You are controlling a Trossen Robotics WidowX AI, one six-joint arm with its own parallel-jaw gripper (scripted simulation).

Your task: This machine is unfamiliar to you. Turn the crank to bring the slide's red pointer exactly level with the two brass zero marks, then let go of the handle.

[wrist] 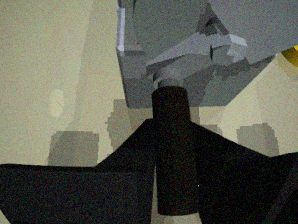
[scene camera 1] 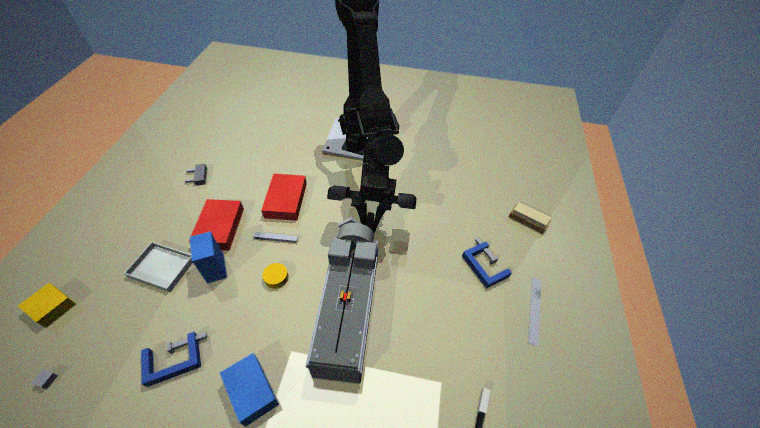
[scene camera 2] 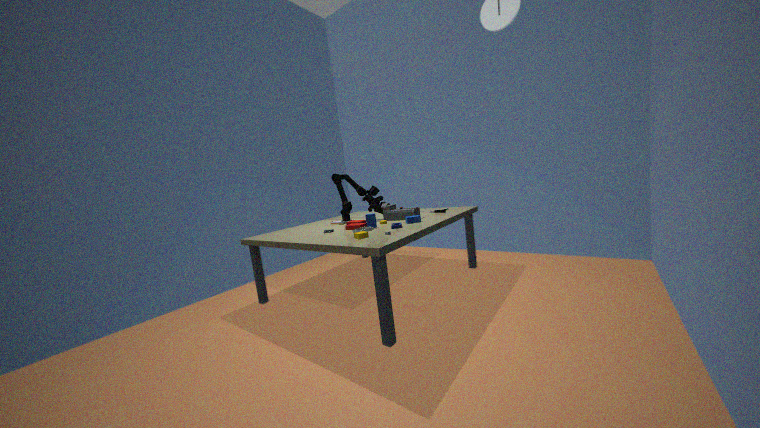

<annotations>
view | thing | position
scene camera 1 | my gripper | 368,236
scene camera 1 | blue block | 207,256
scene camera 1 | grey tray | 158,265
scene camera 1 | yellow block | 49,303
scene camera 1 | tan block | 521,213
</annotations>
